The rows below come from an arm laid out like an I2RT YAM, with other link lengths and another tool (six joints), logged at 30 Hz.
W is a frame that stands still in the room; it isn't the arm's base.
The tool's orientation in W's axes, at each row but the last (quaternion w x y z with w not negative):
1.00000, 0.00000, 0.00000, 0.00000
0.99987, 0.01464, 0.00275, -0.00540
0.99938, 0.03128, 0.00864, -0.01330
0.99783, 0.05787, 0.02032, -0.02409
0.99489, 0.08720, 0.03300, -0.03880
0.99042, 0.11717, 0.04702, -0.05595
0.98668, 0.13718, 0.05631, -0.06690
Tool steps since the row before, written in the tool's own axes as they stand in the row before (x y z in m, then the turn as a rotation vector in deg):
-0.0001, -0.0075, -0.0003, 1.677, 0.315, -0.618
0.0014, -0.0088, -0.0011, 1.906, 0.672, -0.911
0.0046, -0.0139, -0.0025, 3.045, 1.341, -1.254
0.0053, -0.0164, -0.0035, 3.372, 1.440, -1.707
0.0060, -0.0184, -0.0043, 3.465, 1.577, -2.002
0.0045, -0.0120, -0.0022, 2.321, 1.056, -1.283
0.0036, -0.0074, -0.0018, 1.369, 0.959, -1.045
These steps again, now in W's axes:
-0.0001, -0.0075, -0.0003, 1.677, 0.315, -0.618
0.0013, -0.0088, -0.0014, 1.908, 0.678, -0.902
0.0042, -0.0138, -0.0034, 3.059, 1.337, -1.223
0.0043, -0.0161, -0.0056, 3.373, 1.473, -1.675
0.0042, -0.0177, -0.0078, 3.460, 1.653, -1.949
0.0028, -0.0115, -0.0053, 2.322, 1.093, -1.249
0.0023, -0.0070, -0.0041, 1.393, 1.046, -0.924

